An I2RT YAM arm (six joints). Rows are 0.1 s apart.
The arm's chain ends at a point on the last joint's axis. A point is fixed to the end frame.
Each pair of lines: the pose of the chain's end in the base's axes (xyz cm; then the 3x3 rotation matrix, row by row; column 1 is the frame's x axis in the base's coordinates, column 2 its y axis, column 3 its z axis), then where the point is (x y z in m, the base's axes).
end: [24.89, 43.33, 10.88], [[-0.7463, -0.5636, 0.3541], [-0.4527, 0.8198, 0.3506], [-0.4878, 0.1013, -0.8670]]
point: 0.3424 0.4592 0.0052
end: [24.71, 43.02, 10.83], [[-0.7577, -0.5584, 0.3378], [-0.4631, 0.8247, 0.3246], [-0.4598, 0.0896, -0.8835]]
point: 0.3386 0.4528 0.0022
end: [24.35, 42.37, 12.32], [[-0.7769, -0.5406, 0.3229], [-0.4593, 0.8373, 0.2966], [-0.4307, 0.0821, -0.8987]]
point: 0.3329 0.4419 0.0145
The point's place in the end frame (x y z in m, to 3 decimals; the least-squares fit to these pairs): -0.031 -0.042 0.132
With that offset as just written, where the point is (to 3 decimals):
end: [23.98, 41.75, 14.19], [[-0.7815, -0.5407, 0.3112], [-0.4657, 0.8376, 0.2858], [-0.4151, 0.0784, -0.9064]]
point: 0.328 0.434 0.032
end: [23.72, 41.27, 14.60], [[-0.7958, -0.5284, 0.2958], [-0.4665, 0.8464, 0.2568], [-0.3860, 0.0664, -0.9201]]
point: 0.323 0.426 0.034
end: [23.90, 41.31, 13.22], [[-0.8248, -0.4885, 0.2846], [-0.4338, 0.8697, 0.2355], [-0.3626, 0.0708, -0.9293]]
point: 0.323 0.421 0.018
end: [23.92, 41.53, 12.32], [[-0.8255, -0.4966, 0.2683], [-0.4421, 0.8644, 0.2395], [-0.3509, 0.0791, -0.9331]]
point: 0.321 0.424 0.008
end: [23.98, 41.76, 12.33], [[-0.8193, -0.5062, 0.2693], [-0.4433, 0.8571, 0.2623], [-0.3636, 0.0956, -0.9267]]
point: 0.322 0.430 0.008
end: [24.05, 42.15, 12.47], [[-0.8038, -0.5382, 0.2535], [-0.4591, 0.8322, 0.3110], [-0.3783, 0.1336, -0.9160]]
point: 0.321 0.442 0.010
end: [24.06, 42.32, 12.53], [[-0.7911, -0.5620, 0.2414], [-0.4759, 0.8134, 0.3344], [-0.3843, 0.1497, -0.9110]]
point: 0.321 0.448 0.011
